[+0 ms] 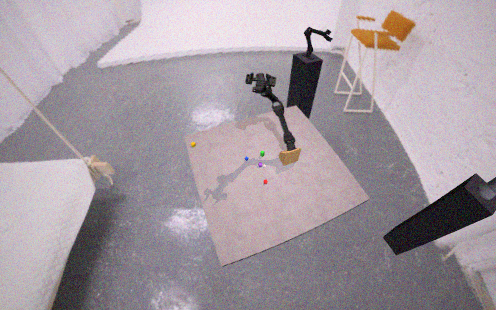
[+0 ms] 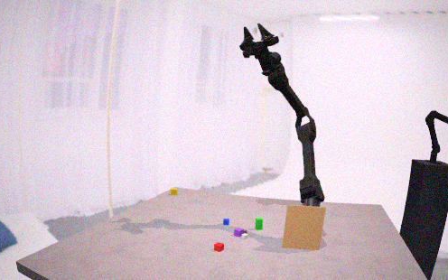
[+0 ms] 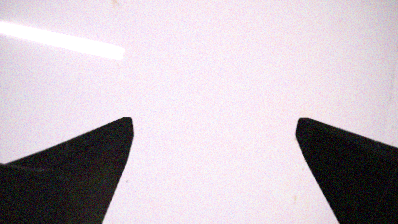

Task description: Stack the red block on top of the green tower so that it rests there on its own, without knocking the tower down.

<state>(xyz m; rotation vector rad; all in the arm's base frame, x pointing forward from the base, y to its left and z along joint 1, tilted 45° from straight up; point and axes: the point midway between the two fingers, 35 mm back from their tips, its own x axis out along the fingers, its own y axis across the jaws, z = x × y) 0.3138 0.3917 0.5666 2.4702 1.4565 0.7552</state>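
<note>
Now: the red block 4 cm ahead of my gripper tip, 23 cm to the left of it and 84 cm below it. Also, from my gripper tip: blue block 8 cm ahead, 5 cm to the right, 84 cm below; small white block 3 cm behind, 9 cm to the left, 84 cm below; purple block 6 cm to the left, 84 cm below.
</note>
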